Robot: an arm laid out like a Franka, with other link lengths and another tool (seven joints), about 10 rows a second.
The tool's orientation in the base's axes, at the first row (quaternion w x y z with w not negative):
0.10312, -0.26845, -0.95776, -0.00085
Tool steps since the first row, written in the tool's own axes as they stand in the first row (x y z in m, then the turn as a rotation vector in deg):
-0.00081, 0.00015, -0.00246, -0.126, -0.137, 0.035
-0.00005, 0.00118, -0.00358, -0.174, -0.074, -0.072
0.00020, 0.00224, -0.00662, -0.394, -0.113, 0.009
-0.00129, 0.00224, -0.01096, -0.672, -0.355, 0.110
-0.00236, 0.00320, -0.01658, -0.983, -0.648, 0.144
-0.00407, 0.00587, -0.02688, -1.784, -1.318, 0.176
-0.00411, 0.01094, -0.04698, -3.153, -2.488, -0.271
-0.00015, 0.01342, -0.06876, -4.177, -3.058, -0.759
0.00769, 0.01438, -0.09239, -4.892, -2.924, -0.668
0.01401, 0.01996, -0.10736, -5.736, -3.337, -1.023
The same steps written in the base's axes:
0.00124, -0.00043, 0.00224, 0.028, -0.180, -0.052
0.00135, 0.00078, 0.00343, 0.121, -0.157, 0.040
0.00229, 0.00164, 0.00640, 0.269, -0.299, -0.081
0.00439, 0.00063, 0.01035, 0.357, -0.643, -0.222
0.00688, 0.00058, 0.01559, 0.459, -1.052, -0.301
0.01171, 0.00140, 0.02519, 0.776, -2.035, -0.455
0.01832, 0.00457, 0.04458, 1.405, -3.766, -0.225
0.02058, 0.00749, 0.06655, 2.063, -4.808, 0.080
0.01919, 0.01099, 0.09117, 2.710, -5.055, -0.158
0.01973, 0.01817, 0.10678, 3.272, -5.863, 0.045

